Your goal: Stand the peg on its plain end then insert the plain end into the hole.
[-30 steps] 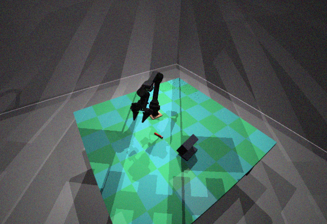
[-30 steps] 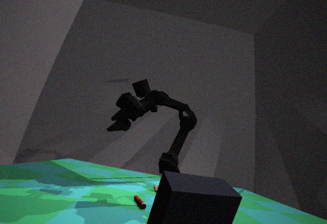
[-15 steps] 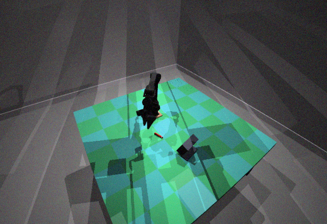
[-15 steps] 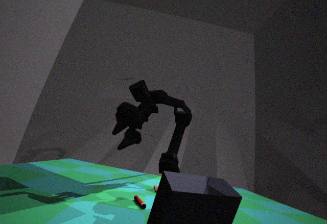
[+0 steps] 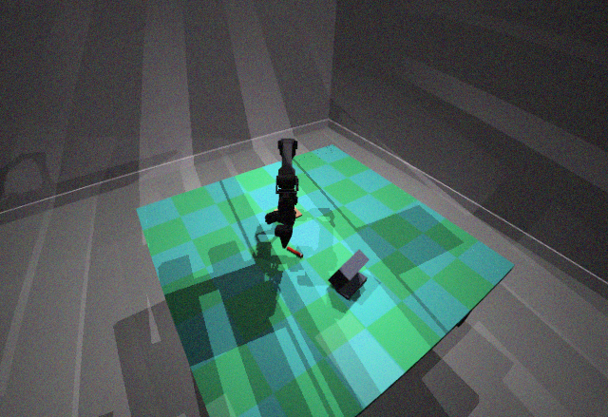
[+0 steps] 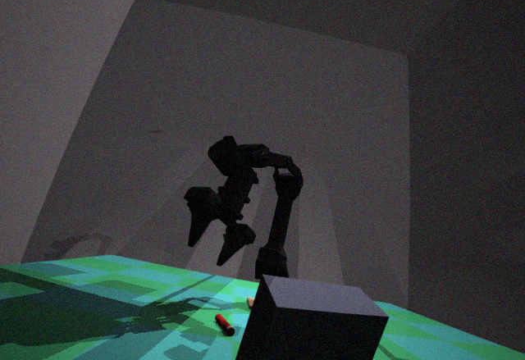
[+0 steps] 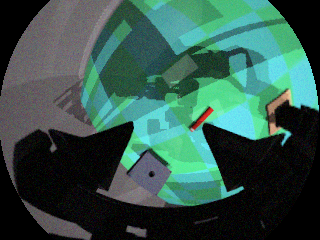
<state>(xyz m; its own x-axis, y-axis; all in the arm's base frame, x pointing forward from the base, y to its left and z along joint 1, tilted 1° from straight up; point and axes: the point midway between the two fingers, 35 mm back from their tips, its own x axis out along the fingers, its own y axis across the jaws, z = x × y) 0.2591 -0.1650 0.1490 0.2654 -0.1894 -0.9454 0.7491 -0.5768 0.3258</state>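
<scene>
Right now my gripper tip is 120 mm above the red peg, 70 mm to the right of it and 10 mm past it. The rest, counted from my gripper tip: sloped panel (210 mm ahead, 150 mm to the left, 50 mm below).
</scene>
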